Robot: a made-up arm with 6 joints.
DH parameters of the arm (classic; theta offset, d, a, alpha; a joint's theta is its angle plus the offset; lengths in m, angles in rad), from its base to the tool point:
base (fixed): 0 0.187 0 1.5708
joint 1: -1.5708 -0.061 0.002 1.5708
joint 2: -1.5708 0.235 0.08 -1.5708
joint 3: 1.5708 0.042 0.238 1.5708
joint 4: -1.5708 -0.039 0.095 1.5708
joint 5: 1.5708 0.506 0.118 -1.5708
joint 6: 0.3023 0 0.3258 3.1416
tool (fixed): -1.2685 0.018 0 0
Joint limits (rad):
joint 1: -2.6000..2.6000
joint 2: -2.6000..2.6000
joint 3: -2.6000..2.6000
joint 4: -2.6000..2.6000
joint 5: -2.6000..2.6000
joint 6: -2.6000..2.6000
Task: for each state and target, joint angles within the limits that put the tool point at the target. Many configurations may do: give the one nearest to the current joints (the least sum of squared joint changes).
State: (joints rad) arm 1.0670 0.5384 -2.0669 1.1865 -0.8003 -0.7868
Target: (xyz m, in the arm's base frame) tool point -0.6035 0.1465 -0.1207
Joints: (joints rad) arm 1.4457 0.6358 -2.2508 0.4533 -0.4821 -0.6328
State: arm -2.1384 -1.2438 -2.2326 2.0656 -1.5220 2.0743
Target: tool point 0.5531 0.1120 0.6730
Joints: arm -1.7577 -1.0186 -2.4993 2.5423 -1.5467 2.2722
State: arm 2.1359 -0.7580 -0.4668 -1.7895 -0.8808 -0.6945
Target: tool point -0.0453 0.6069 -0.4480
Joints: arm 1.6172 -1.2841 -0.2842 -1.2473 -0.7667 -0.6590
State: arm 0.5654 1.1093 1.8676 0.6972 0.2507 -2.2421
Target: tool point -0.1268 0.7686 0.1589
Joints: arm 0.5186 1.1109 1.9352 0.8660 0.2181 -2.0212
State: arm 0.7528 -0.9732 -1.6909 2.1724 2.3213 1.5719
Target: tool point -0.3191 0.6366 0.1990
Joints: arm 0.7472 -0.4006 -1.5003 2.4975 2.1950 1.9659
